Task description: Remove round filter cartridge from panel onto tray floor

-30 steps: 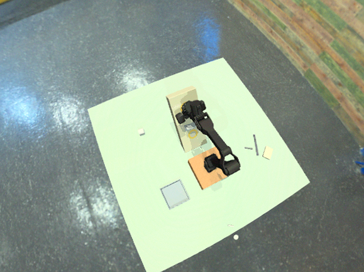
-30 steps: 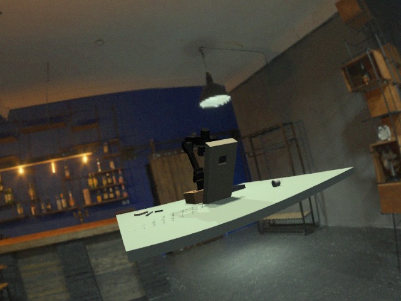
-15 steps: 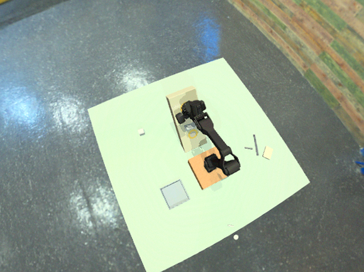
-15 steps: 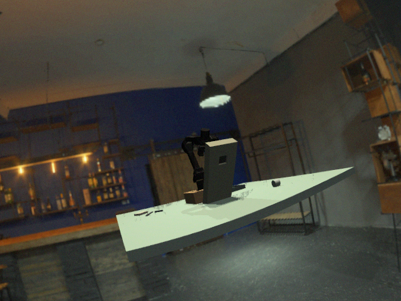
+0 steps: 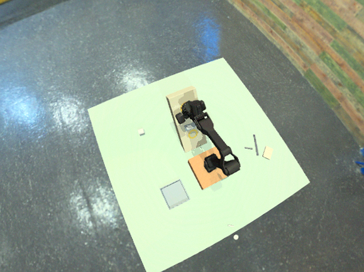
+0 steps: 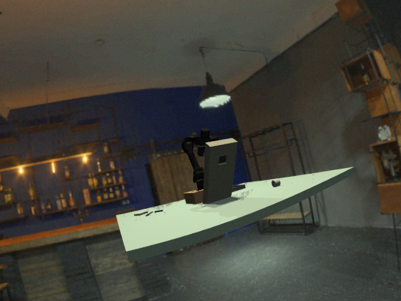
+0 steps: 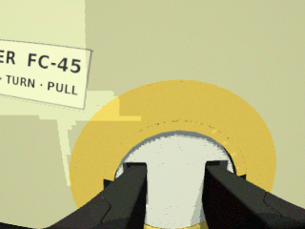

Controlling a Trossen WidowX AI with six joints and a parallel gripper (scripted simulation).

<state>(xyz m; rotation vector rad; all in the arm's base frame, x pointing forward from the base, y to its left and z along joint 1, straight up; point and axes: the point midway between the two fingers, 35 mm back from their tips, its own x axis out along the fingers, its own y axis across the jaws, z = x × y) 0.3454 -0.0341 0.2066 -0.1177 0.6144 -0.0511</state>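
My gripper tip is 400 mm past the grey tray, 320 mm to the right of it and 260 mm above it. From my gripper tip the other things lie so: small tan plate (520 mm behind, 420 mm to the right, 260 mm below); round filter cartridge (10 mm ahead, 10 mm below); small white cylinder (110 mm ahead, 300 mm to the left, 250 mm below).
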